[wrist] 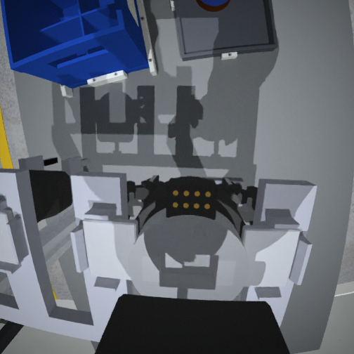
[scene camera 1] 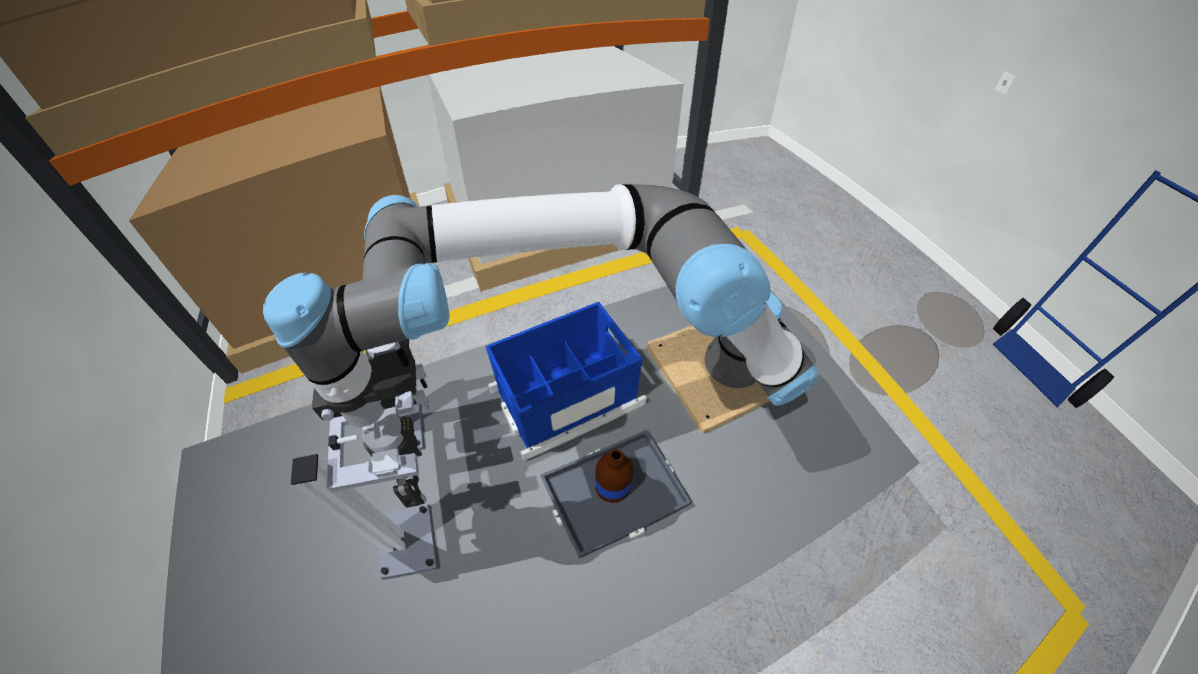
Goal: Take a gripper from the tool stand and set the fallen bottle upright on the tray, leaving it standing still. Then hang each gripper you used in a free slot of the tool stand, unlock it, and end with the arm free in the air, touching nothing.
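Frame: origin at the arm's base, x back, y right, z up, level; metres.
Seen in the pictures: arm's base, origin of the base link: (scene camera 1: 733, 362).
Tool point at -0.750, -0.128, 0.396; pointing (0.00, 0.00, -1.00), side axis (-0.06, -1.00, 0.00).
Pixels of each thing's top centre, then the offset from my tool point to it, as dx, dy, dz. "*": a spot on its surface instead.
- brown bottle with a blue band, middle of its top: (scene camera 1: 616, 455) +0.352, -0.058, -0.260
- grey tray, surface spot: (scene camera 1: 579, 551) * +0.239, -0.172, -0.395
- blue divided crate, middle of its top: (scene camera 1: 562, 352) +0.330, +0.190, -0.245
- black-capped post, surface spot: (scene camera 1: 304, 469) * -0.118, -0.043, -0.044
The brown bottle with a blue band (scene camera 1: 614, 476) (wrist: 213, 4) stands upright on the grey tray (scene camera 1: 579, 551) (wrist: 200, 54). The gripper (scene camera 1: 407, 488) (wrist: 191, 195) hangs in a slot of the tool stand (scene camera 1: 372, 474) (wrist: 287, 196), its white side plates resting on the slot's two arms. Its gold contacts show in the wrist view, and it is apart from the arm's tool flange (scene camera 1: 345, 390) above it. Its finger linkages stand wide apart with nothing seen between them; the fingertips are partly hidden. A second black gripper (scene camera 1: 392, 373) (wrist: 50, 192) hangs in the neighbouring slot.
A blue divided crate (scene camera 1: 578, 402) (wrist: 107, 55) stands on white rails behind the tray. The arm's base is on a wooden board (scene camera 1: 686, 377) at the right. A black-capped post (scene camera 1: 304, 469) stands at the tool stand's left. Storage racking (scene camera 1: 707, 100) is at the back.
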